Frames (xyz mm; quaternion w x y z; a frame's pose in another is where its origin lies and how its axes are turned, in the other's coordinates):
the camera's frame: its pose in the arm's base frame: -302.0 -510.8 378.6 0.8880 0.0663 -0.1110 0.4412
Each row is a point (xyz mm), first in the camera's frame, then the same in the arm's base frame.
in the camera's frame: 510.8 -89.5 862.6
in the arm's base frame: -50.8 -358.0 1341.2
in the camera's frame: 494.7 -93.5 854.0
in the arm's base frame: -55.9 -370.9 1328.7
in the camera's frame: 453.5 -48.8 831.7
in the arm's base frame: -112.6 -370.9 1297.5
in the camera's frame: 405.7 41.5 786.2
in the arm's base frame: -206.4 -343.5 1243.1
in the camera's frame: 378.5 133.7 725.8
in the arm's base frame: -287.6 -295.9 1179.5
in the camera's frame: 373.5 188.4 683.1
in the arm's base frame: -328.2 -257.6 1138.1
